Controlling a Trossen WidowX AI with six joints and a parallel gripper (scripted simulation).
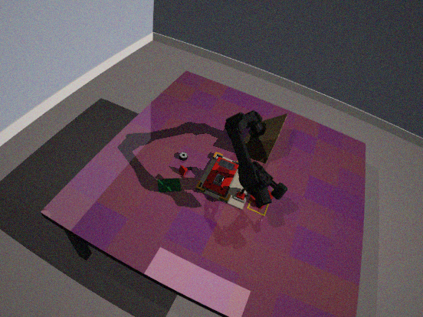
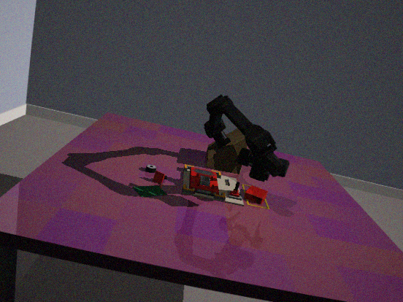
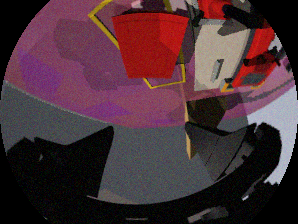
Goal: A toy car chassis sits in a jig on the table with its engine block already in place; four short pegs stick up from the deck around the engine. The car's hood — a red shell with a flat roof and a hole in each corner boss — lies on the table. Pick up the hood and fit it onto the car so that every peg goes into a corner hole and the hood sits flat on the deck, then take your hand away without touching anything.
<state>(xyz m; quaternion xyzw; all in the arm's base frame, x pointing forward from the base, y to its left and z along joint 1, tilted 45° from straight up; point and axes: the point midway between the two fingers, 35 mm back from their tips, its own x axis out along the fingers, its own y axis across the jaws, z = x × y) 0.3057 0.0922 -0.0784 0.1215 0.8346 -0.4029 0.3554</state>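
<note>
The red hood lies 9 cm below my gripper tip, 4 cm ahead of it and 2 cm to the right of it. From my gripper tip the other things lie so: flat green tile: 42 cm to the right, 17 cm ahead, 10 cm below; then engine block: 22 cm to the right, 8 cm below, 5 cm ahead; then dark wheel: 43 cm to the right, 10 cm below, 2 cm behind.
</note>
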